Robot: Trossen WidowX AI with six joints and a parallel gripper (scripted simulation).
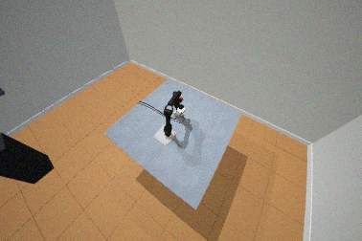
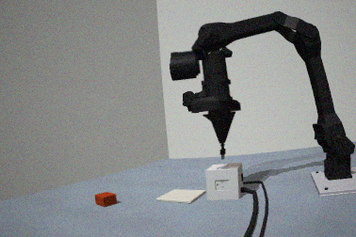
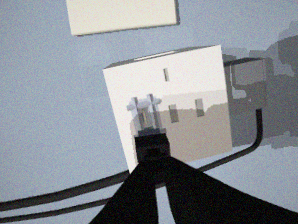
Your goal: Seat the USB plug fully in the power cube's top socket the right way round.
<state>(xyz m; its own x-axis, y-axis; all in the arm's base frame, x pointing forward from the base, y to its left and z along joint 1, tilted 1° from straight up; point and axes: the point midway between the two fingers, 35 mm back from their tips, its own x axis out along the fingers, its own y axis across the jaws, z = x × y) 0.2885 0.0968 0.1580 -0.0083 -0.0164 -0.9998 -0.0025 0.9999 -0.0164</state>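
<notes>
The dark USB plug is 2 cm below my gripper tip. Also, from my gripper tip: flat cream pad 13 cm below, 12 cm ahead, 1 cm to the left; red block 27 cm ahead, 13 cm to the left, 12 cm below.
</notes>
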